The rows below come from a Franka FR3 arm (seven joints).
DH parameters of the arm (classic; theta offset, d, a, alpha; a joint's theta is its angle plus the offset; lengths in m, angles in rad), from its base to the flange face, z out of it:
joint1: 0 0.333 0 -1.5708
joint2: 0 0 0 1.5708
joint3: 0 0.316 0.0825 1.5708
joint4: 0 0 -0.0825 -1.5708
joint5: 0 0.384 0 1.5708
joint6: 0 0 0.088 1.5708
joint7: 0 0.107 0 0
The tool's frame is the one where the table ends.
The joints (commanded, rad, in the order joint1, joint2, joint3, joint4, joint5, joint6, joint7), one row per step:
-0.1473 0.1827 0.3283 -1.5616 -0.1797 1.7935 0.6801
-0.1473 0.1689 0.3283 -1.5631 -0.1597 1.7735 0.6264
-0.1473 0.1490 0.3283 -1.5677 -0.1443 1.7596 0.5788
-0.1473 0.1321 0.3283 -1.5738 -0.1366 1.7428 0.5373
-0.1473 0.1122 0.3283 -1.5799 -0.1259 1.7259 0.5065
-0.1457 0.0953 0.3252 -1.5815 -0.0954 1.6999 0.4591
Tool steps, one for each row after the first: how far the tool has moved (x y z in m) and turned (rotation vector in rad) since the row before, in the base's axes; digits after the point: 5 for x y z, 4 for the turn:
-0.00539 0.00152 0.00545 0.0091 0.0162 0.0480
-0.00640 0.00162 0.00809 0.0052 0.0053 0.0439
-0.00610 0.00082 0.00529 -0.0020 0.0105 0.0389
-0.00695 0.00121 0.00689 0.0014 0.0073 0.0281
-0.00718 0.00191 0.00622 0.0196 0.0191 0.0405

